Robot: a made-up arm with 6 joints.
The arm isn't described. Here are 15 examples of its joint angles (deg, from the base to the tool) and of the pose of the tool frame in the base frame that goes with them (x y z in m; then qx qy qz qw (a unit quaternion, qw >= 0)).
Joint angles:
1: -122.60 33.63 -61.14 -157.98 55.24 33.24
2: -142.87 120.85 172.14 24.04 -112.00 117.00
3: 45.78 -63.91 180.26 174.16 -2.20 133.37
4: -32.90 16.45 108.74 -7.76 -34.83 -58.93
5: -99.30 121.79 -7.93 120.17 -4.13 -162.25
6: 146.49 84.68 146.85 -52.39 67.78 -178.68
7: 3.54 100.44 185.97 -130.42 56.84 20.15
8: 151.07 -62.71 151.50 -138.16 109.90 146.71
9: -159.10 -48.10 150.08 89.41 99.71 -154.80
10: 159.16 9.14 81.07 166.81 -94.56 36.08
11: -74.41 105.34 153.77 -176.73 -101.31 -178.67
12: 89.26 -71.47 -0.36 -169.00 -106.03 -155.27
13: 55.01 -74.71 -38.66 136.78 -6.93 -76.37
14: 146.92 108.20 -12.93 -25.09 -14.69 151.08
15: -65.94 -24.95 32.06 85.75 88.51 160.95
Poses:
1: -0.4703 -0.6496 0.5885 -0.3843 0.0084 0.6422 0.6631
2: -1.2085 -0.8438 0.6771 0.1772 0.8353 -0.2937 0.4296
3: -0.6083 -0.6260 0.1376 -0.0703 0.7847 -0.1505 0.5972
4: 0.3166 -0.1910 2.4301 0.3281 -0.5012 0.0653 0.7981
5: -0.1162 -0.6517 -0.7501 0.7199 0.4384 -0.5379 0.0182
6: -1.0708 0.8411 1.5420 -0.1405 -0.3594 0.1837 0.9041
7: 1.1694 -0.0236 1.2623 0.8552 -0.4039 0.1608 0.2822
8: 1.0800 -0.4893 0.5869 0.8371 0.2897 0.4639 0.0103
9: 1.1165 0.2679 0.8509 -0.7159 0.5741 -0.2664 0.2948
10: -0.2651 0.1375 2.3982 -0.3479 -0.0844 -0.0987 0.9285
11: 0.3897 -1.3655 1.1072 -0.6063 -0.7513 -0.1564 0.2085
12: -0.0379 -0.8022 1.7018 0.6198 -0.7626 -0.1284 0.1333
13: -0.0602 -0.1076 1.5659 -0.2768 -0.4636 0.1897 0.8201
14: -0.7276 0.4547 -0.5651 0.4699 0.1974 -0.4456 0.7360
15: 0.1574 0.0147 2.2552 0.4328 0.0744 0.2216 0.8707
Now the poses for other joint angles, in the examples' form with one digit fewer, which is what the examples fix.
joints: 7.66 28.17 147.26 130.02 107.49 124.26
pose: 0.252 0.145 2.049 0.267 0.118 0.443 0.848
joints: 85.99 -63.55 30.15 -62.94 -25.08 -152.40
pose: -0.118 -0.879 1.922 -0.327 -0.745 -0.358 0.457
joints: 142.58 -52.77 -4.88 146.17 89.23 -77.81
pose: 0.035 -0.132 1.814 0.203 0.596 -0.750 0.203
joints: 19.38 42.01 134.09 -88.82 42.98 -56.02
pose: 0.668 0.126 2.198 -0.755 0.324 -0.549 0.152
